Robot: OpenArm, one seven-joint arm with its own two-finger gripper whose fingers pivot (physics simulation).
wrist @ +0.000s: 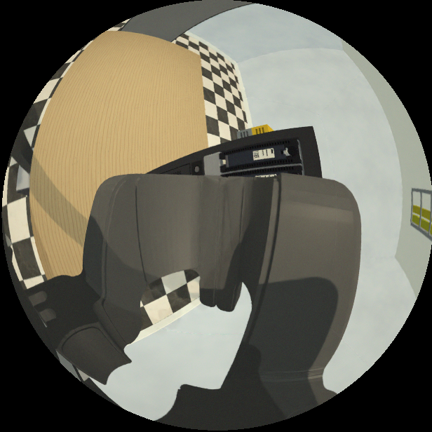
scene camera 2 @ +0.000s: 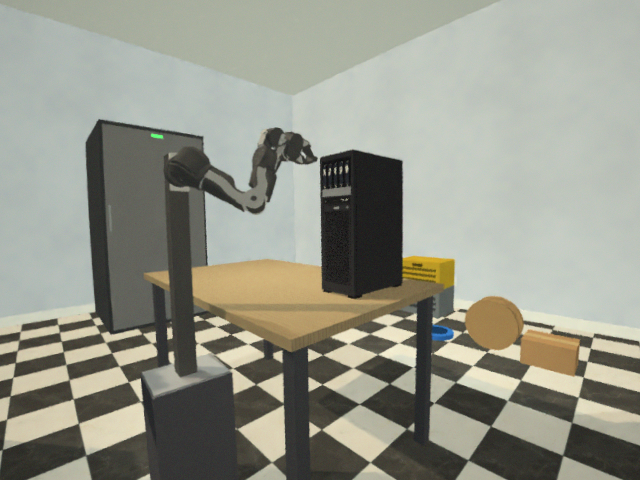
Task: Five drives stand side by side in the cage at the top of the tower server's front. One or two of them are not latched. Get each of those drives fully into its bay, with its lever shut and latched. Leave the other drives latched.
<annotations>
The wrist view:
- gripper: 228, 245
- black tower server: 192, 164
</annotations>
